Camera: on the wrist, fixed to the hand. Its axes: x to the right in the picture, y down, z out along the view.
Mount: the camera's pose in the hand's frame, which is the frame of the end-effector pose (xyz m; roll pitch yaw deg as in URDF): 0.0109 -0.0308 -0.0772 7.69 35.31 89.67
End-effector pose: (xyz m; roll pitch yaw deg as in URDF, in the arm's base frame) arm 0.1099 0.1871 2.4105 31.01 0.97 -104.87
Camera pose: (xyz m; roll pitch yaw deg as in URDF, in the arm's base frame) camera 0.1204 0.1745 2.3283 8.83 4.30 -15.07
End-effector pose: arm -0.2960 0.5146 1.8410 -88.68 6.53 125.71
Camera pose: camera -0.2410 0.5715 1.8686 176.69 55.52 26.60
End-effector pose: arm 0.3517 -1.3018 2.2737 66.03 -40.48 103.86
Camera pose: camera 0.2841 -1.2701 2.2355 -36.83 -23.05 -145.25
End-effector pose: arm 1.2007 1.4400 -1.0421 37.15 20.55 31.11
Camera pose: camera 1.1740 1.4496 -1.1210 28.45 -1.63 120.21
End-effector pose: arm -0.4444 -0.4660 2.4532 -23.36 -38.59 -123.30
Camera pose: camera -0.5184 -0.4714 2.4141 -49.16 41.66 -79.20
